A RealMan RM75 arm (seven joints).
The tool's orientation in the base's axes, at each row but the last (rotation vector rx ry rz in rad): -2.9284 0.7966 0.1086; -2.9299 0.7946 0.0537; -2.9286 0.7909 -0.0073; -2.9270 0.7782 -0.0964; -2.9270 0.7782 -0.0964; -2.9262 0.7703 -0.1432
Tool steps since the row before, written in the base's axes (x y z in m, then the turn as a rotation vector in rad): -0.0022 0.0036 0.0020 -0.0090 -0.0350 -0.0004; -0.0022 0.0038 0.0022 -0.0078 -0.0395 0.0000; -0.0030 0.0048 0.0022 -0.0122 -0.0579 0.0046; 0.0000 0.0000 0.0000 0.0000 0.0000 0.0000; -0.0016 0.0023 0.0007 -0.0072 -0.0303 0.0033; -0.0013 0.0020 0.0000 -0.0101 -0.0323 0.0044
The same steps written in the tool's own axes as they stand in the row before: -0.0039 -0.0021 -0.0015 0.0098 0.0346 -0.0034; -0.0039 -0.0024 -0.0018 0.0131 0.0378 -0.0043; -0.0051 -0.0028 -0.0018 0.0184 0.0553 -0.0109; 0.0000 0.0000 0.0000 0.0000 0.0000 0.0000; -0.0025 -0.0013 -0.0006 0.0090 0.0293 -0.0067; -0.0021 -0.0011 0.0000 0.0075 0.0322 -0.0083
